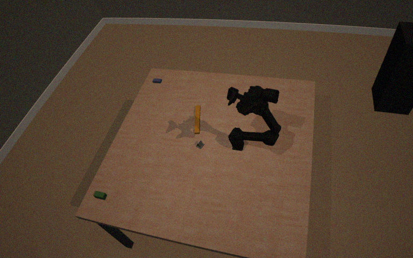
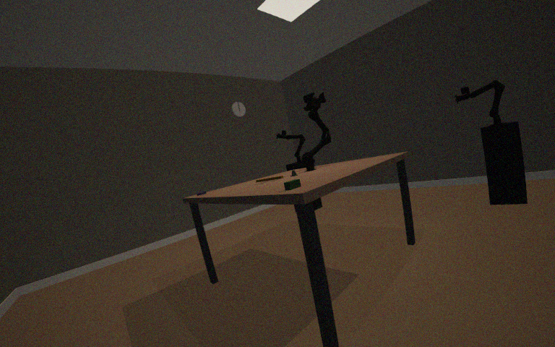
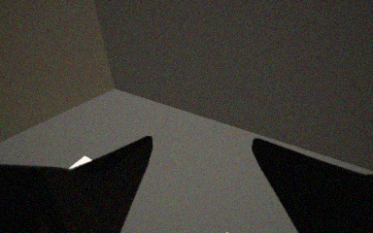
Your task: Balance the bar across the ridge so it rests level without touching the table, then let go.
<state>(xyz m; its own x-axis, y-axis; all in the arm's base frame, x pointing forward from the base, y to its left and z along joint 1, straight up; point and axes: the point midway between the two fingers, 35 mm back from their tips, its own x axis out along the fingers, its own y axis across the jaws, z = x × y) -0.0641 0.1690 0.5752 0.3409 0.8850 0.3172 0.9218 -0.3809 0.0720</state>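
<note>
Now: gripper tip 37 cm short of the orange bar, 37 cm to the left of it and 58 cm above it. Round my gripper tip: green block 79 cm ahead, 30 cm to the left, 57 cm below; blue block 79 cm ahead, 70 cm to the right, 58 cm below.
</note>
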